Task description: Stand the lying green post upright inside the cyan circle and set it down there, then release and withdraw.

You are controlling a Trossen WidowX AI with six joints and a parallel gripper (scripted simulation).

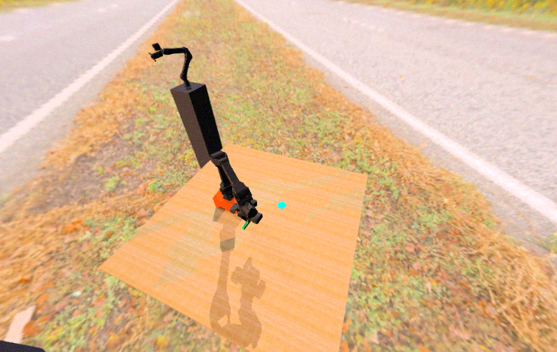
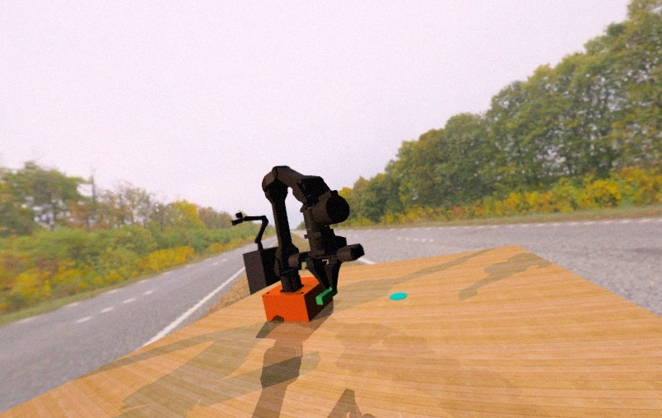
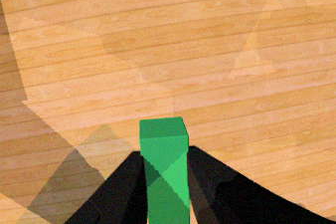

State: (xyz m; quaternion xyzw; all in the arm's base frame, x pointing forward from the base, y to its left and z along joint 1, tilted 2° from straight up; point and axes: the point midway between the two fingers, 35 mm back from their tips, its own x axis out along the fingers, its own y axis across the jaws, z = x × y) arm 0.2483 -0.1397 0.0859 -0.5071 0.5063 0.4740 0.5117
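Right now the cyan circle is 80 mm ahead of my gripper tip, 290 mm to the left of it and 130 mm below it. The rest, counted from my gripper tip: green post (20 mm to the right).
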